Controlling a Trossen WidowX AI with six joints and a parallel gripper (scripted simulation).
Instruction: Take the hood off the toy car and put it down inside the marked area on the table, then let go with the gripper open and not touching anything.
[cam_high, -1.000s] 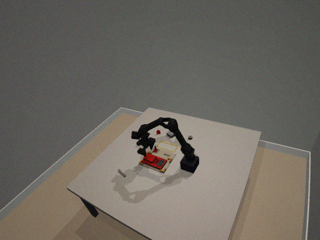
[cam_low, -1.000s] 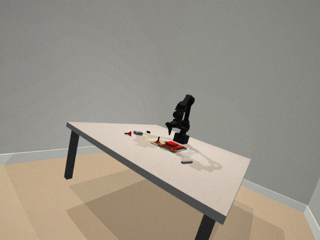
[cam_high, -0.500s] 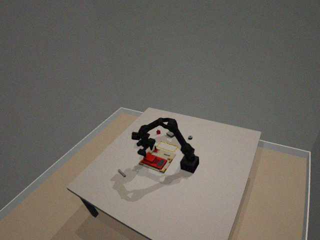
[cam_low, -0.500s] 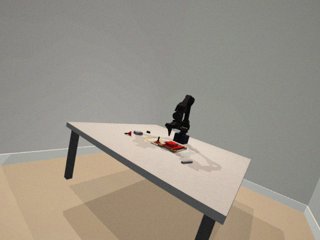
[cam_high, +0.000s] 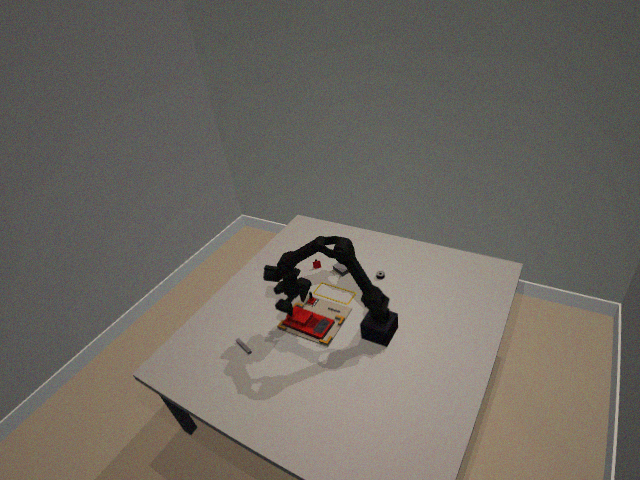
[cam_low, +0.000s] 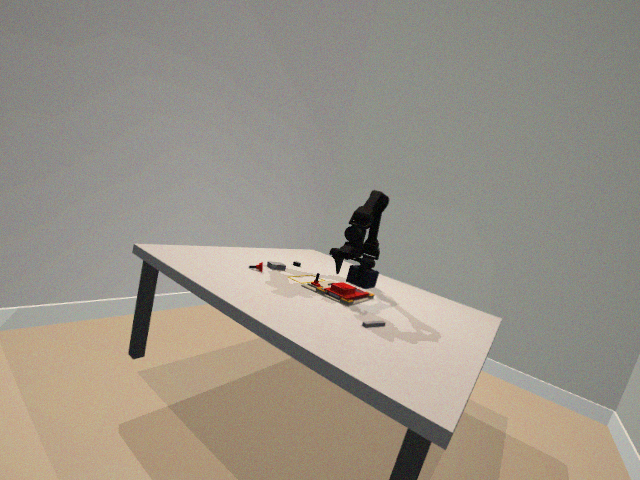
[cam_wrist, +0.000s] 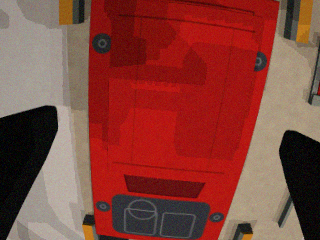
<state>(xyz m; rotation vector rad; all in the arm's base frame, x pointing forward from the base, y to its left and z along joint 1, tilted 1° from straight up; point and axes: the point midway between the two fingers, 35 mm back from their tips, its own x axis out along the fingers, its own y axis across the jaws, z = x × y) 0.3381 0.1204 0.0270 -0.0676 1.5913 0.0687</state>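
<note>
Now: gripper tip 4 cm above the hood. Round my gripper tip: grey bar: 23 cm to the left, 12 cm ahead, 8 cm below.
</note>
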